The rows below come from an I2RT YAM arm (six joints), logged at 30 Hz.
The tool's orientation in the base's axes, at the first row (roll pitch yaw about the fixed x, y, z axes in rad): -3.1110, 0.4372, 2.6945
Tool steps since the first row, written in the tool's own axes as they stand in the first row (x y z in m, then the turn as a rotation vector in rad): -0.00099, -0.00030, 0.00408, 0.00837, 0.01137, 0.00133; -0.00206, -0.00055, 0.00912, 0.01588, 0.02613, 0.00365; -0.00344, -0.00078, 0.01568, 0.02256, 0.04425, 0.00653; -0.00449, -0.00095, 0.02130, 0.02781, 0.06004, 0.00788; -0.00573, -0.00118, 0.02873, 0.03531, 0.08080, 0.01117; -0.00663, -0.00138, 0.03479, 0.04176, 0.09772, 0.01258; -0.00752, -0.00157, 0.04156, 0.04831, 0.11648, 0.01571; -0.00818, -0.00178, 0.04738, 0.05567, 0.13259, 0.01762; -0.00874, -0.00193, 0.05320, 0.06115, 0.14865, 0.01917; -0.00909, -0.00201, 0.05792, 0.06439, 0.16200, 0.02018; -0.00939, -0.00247, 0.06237, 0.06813, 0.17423, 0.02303
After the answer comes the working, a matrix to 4 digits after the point.
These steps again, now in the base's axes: 0.00218, -0.00152, -0.00327, -0.00130, 0.01318, -0.00506; 0.00480, -0.00322, -0.00737, -0.00003, 0.02886, -0.01075; 0.00824, -0.00535, -0.01272, 0.00362, 0.04710, -0.01669; 0.01109, -0.00709, -0.01736, 0.00683, 0.06301, -0.02057; 0.01474, -0.00935, -0.02356, 0.01113, 0.08385, -0.02730; 0.01762, -0.01116, -0.02866, 0.01389, 0.10123, -0.03178; 0.02076, -0.01310, -0.03441, 0.01802, 0.11994, -0.03791; 0.02335, -0.01477, -0.03939, 0.01986, 0.13685, -0.04320; 0.02588, -0.01635, -0.04442, 0.02308, 0.15306, -0.04737; 0.02787, -0.01756, -0.04854, 0.02673, 0.16607, -0.05003; 0.02955, -0.01902, -0.05243, 0.03016, 0.17789, -0.05453
The tool's axes in the first row as the columns of a matrix, in the base's axes (rounded; the answer above uses it unrounded):
-0.8169, 0.4438, 0.3684
0.3917, 0.8957, -0.2106
-0.4234, -0.0277, -0.9055

